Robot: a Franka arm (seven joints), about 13 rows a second.
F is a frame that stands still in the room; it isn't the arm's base.
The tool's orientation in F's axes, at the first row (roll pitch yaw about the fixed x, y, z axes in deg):
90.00 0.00 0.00
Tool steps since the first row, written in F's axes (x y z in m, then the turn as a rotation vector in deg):
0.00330 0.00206 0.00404 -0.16 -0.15 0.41
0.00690 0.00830 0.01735 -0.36 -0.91 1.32
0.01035 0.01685 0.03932 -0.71 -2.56 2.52
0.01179 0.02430 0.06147 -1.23 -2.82 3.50
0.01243 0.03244 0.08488 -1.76 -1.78 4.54
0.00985 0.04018 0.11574 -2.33 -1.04 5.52
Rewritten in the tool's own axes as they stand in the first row. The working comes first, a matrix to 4 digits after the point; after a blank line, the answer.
The tool's axes in the first row as the columns of a matrix, in F's axes (used below as rounded here):
1.0000 0.0000 0.0000
0.0000 0.0000 -1.0000
0.0000 1.0000 0.0000

0.00330 0.00404 -0.00206 -0.16 0.41 0.15
0.00690 0.01735 -0.00830 -0.36 1.32 0.91
0.01035 0.03932 -0.01685 -0.71 2.52 2.56
0.01179 0.06147 -0.02430 -1.23 3.50 2.82
0.01243 0.08488 -0.03244 -1.76 4.54 1.78
0.00985 0.11574 -0.04018 -2.33 5.52 1.04

